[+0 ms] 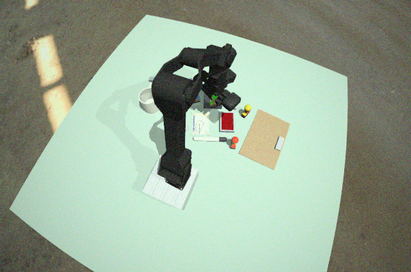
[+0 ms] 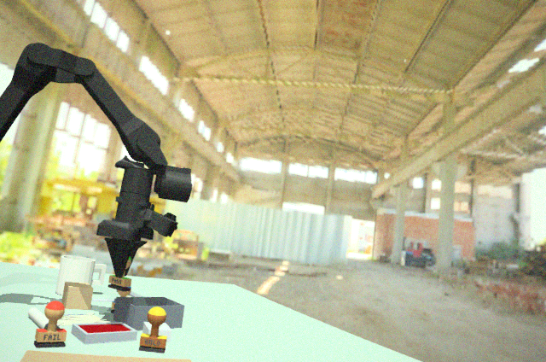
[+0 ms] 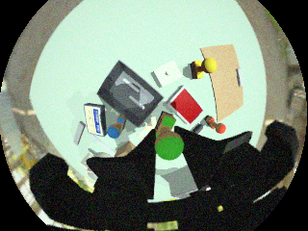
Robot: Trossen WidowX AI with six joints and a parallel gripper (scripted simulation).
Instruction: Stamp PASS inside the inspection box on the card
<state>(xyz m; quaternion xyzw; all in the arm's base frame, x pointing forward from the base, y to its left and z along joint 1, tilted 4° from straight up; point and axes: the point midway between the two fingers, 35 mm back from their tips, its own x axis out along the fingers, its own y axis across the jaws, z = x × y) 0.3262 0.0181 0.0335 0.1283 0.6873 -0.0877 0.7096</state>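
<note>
Right now the red ink pad is 20 mm behind my gripper tip, 70 mm to the right of it and 90 mm below it. From my gripper tip the other things lie so: PASS stamp right at my gripper tip; then blue-knob stamp 20 mm ahead, 100 mm to the left, 70 mm below; then grey tray 70 mm ahead, 40 mm to the left, 80 mm below.
</note>
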